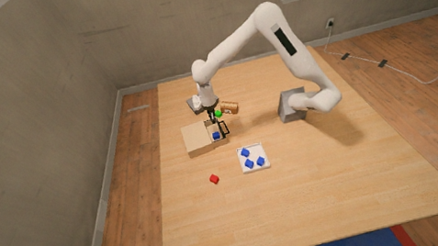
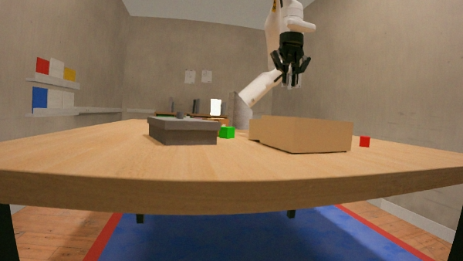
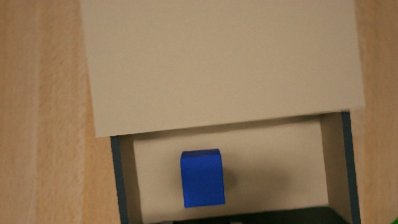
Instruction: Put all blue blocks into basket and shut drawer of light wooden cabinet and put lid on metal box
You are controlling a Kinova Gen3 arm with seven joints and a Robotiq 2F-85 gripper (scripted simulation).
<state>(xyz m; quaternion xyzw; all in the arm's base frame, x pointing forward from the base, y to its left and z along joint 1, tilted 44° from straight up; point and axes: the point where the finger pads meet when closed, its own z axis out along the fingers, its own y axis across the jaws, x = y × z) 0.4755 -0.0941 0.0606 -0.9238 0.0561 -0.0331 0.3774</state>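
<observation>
Right now my hand is 160 mm above the drawer, 20 mm to the left of it and 10 mm short of it. The rest, counted from my hand: brown cardboard box (180 mm to the right, 150 mm below, 140 mm behind); light wooden cabinet (150 mm below, 70 mm ahead, 20 mm to the right); green block (170 mm to the right, 170 mm below, 60 mm behind).
</observation>
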